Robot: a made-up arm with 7 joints. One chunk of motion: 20 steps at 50 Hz.
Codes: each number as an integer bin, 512 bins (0 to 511) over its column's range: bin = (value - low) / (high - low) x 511, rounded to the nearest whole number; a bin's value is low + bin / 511 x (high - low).
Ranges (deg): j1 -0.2..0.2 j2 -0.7..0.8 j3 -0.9..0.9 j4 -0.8..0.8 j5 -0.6..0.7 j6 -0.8..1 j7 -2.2..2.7
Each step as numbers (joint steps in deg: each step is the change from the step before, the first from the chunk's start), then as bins.
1 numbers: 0.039 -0.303 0.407 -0.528 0.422 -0.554 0.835
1 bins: 305 135 371 87 402 70 317
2 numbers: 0.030 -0.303 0.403 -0.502 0.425 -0.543 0.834
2 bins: 294 135 370 95 403 73 316
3 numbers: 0.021 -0.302 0.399 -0.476 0.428 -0.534 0.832
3 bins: 282 136 369 103 404 76 316
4 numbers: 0.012 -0.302 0.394 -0.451 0.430 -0.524 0.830
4 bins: 271 136 367 111 405 78 316
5 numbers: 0.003 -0.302 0.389 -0.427 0.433 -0.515 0.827
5 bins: 259 136 366 119 406 81 316
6 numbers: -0.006 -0.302 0.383 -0.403 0.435 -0.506 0.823
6 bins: 248 136 364 127 407 83 315
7 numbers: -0.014 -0.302 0.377 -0.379 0.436 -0.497 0.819
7 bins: 238 136 363 134 407 86 315
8 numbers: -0.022 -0.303 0.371 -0.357 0.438 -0.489 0.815
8 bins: 227 135 361 141 408 88 314
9 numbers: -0.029 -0.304 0.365 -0.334 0.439 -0.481 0.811
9 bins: 218 135 359 149 408 91 314
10 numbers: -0.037 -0.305 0.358 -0.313 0.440 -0.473 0.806
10 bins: 208 135 357 156 409 93 313
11 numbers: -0.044 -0.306 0.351 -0.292 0.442 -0.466 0.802
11 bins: 199 134 355 162 410 95 313
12 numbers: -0.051 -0.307 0.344 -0.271 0.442 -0.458 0.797
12 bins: 190 134 353 169 410 97 313
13 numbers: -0.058 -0.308 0.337 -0.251 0.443 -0.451 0.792
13 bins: 181 134 351 175 410 99 312
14 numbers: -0.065 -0.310 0.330 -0.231 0.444 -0.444 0.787
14 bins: 172 133 349 182 410 101 312
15 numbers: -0.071 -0.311 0.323 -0.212 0.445 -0.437 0.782
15 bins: 165 133 347 188 411 103 311
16 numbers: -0.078 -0.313 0.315 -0.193 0.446 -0.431 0.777
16 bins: 156 132 345 194 411 105 310
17 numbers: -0.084 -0.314 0.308 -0.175 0.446 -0.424 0.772
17 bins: 148 131 343 200 411 107 310
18 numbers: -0.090 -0.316 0.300 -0.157 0.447 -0.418 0.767
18 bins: 141 131 341 205 412 108 309
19 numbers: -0.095 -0.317 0.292 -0.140 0.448 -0.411 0.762
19 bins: 134 130 338 211 412 110 309
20 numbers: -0.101 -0.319 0.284 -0.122 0.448 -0.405 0.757
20 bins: 126 130 336 217 412 112 308
